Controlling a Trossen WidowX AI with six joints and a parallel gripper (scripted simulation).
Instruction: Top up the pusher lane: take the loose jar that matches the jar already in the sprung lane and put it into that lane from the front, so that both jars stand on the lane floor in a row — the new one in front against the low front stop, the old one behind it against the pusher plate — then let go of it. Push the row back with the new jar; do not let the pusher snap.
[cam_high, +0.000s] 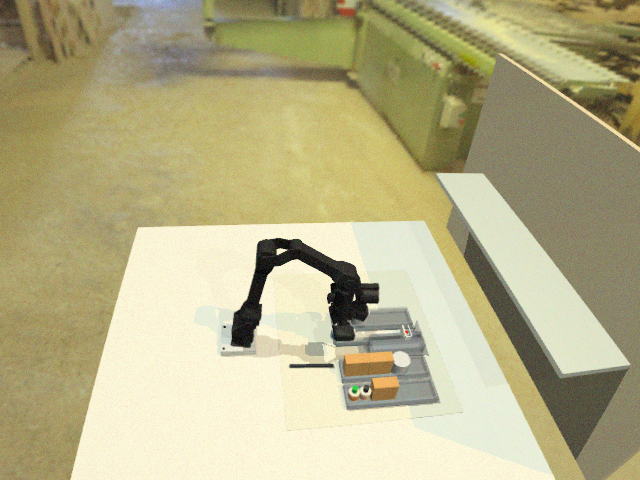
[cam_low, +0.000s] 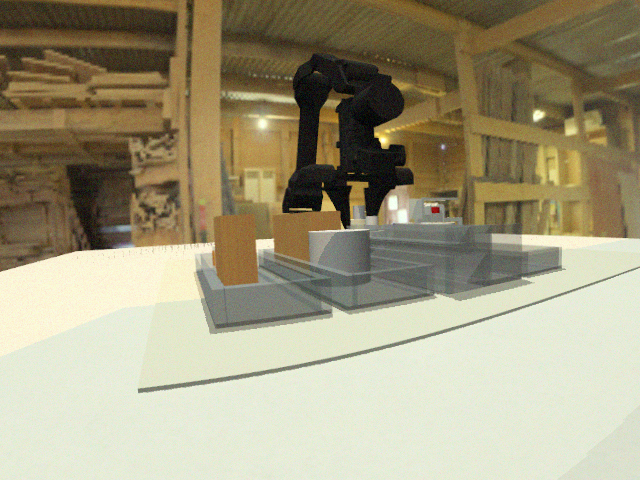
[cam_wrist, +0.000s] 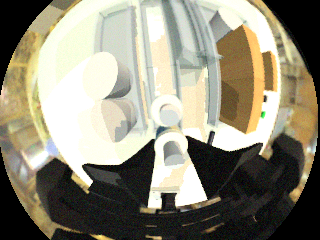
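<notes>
Now: gripper tip 110 mm to the left of the black bar, 80 mm past it and 40 mm above it. From my gripper tip the other things lie so: red mark 230 mm ahead, 20 mm above; green-lidded jar 210 mm to the right, 50 mm ahead, 10 mm below; sprung lane 170 mm ahead, 30 mm below.
</notes>
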